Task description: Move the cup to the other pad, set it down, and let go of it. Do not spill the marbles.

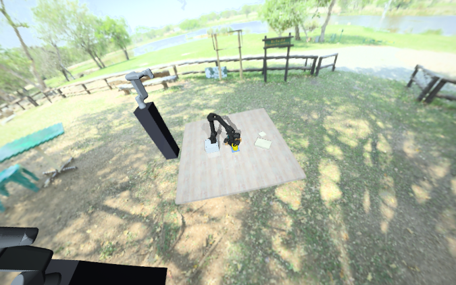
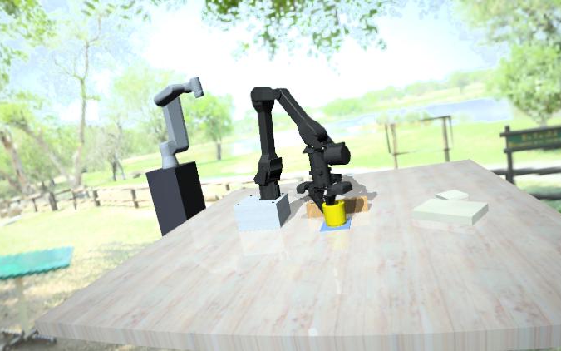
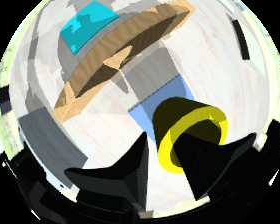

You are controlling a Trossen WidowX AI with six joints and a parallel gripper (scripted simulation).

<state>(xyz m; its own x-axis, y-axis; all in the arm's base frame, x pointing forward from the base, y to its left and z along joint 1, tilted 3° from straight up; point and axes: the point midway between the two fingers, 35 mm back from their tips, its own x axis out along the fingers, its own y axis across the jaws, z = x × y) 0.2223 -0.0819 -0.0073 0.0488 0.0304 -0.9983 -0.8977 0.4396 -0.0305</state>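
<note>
Now: gripper tip 50 mm above the light blue pad, 20 mm short of it and 10 mm to the left of it. From my gripper tip the other things lie so: yellow cup (20 mm ahead, 10 mm to the right); cyan pad (210 mm to the left, 50 mm below); low wooden bar (100 mm to the left, 20 mm below, 10 mm ahead).
</note>
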